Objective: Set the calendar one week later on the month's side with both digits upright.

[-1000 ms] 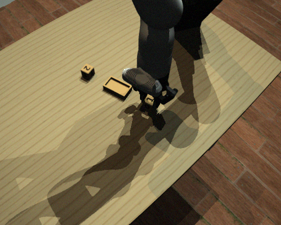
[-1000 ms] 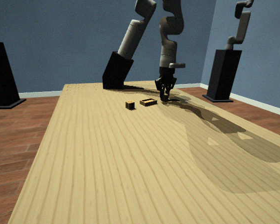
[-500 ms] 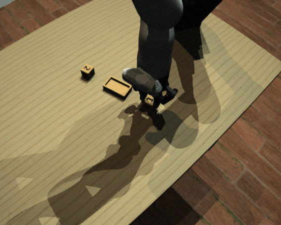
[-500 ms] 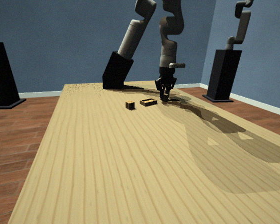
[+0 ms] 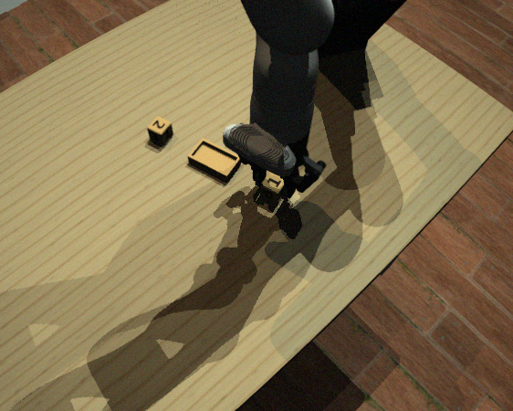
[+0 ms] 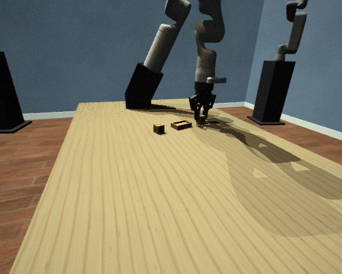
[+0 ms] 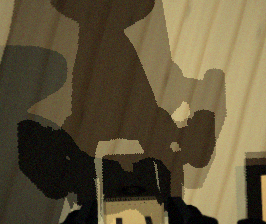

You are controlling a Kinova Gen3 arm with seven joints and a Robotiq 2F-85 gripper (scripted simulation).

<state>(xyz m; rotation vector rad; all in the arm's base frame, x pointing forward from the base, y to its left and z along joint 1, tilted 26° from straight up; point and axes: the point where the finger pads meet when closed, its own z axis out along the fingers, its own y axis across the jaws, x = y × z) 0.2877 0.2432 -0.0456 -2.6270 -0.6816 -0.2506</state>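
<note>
Right now my hand is 110 mm short of the cube, 190 mm to the left of it and 10 mm above it. The rest, counted from my hand: wooden tray: 50 mm ahead, 90 mm to the right, 20 mm below.
</note>
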